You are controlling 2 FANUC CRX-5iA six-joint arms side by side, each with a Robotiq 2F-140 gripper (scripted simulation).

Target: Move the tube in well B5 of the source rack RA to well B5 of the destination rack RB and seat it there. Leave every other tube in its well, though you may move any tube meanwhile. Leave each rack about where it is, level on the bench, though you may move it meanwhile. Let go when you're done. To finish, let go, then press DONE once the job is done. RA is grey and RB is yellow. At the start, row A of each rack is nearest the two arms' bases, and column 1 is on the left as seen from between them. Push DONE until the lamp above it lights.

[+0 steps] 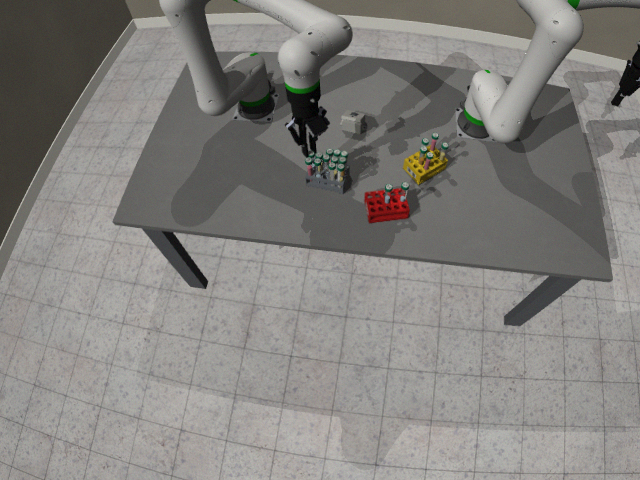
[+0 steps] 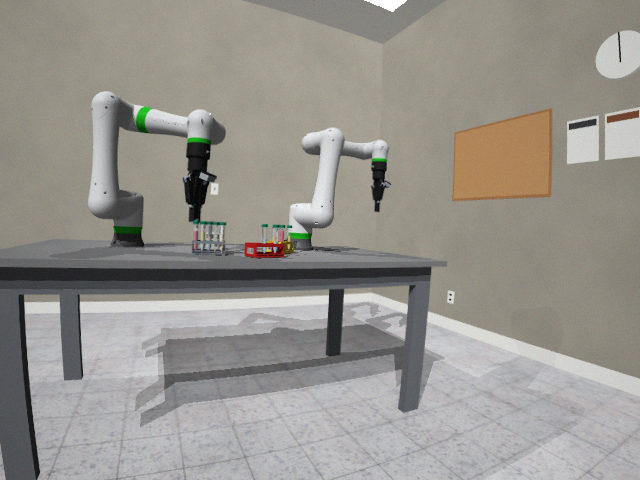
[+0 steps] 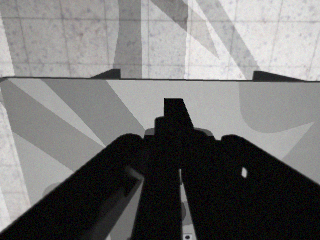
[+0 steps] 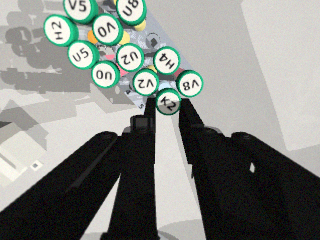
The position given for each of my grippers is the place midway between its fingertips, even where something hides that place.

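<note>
My left gripper [image 3: 172, 113]. My right gripper [image 2: 194, 221], [image 4: 167, 112]. Red rack [image 1: 382, 214], out of frame in image 3, out of frame in image 4. Yellow rack RB [image 1: 438, 166].
</note>
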